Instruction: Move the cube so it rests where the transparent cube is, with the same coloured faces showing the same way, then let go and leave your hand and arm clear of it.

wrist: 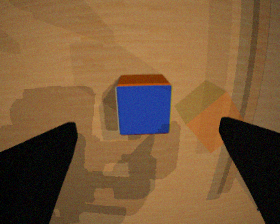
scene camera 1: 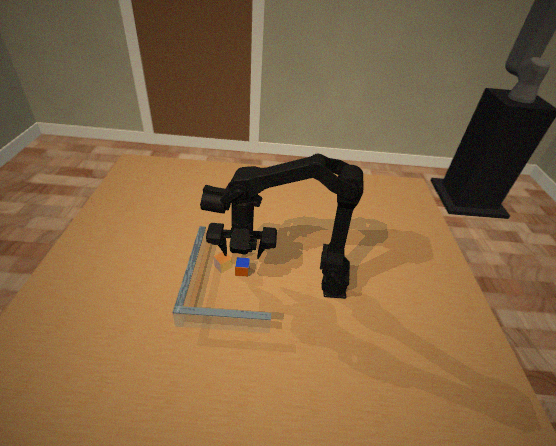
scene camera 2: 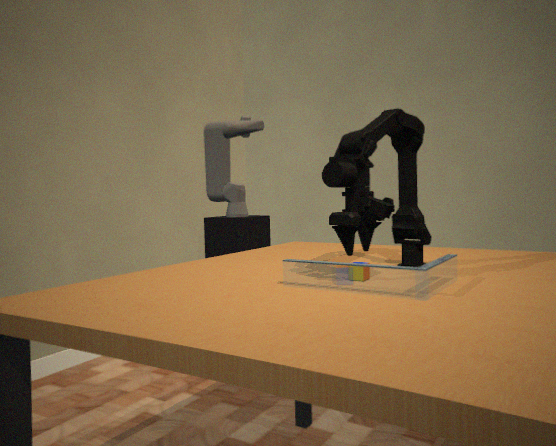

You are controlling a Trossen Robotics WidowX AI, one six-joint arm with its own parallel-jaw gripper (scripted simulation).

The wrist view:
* gripper: 150, 127
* cube: 144, 102
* transparent cube: 201, 110
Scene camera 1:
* gripper: 242, 256
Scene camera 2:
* gripper: 358, 253
